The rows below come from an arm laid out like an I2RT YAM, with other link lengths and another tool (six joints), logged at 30 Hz.
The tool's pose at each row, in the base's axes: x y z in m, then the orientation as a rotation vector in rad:
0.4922 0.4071 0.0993 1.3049 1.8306 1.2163
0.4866 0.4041 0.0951 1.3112 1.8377 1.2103
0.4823 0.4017 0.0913 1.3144 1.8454 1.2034
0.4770 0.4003 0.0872 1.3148 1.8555 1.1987
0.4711 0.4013 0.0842 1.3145 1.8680 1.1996
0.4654 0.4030 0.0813 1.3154 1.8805 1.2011
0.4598 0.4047 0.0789 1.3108 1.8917 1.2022
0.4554 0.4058 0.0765 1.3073 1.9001 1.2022
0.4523 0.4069 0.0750 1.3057 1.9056 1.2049
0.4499 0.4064 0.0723 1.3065 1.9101 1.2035
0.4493 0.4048 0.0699 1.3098 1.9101 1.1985
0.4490 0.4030 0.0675 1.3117 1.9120 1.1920
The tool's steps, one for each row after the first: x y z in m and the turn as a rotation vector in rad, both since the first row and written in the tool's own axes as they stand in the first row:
-0.0010 -0.0064 -0.0040 0.0090 0.0003 0.0014
-0.0019 -0.0119 -0.0068 0.0175 0.0005 0.0002
-0.0015 -0.0179 -0.0101 0.0255 0.0038 -0.0023
0.0013 -0.0229 -0.0134 0.0329 0.0122 -0.0033
0.0048 -0.0277 -0.0164 0.0406 0.0209 -0.0033
0.0083 -0.0320 -0.0195 0.0453 0.0288 -0.0070
0.0107 -0.0358 -0.0219 0.0492 0.0342 -0.0102
0.0128 -0.0383 -0.0235 0.0511 0.0394 -0.0107
0.0130 -0.0418 -0.0245 0.0547 0.0413 -0.0111
0.0116 -0.0444 -0.0246 0.0577 0.0380 -0.0107
0.0100 -0.0469 -0.0244 0.0618 0.0351 -0.0121

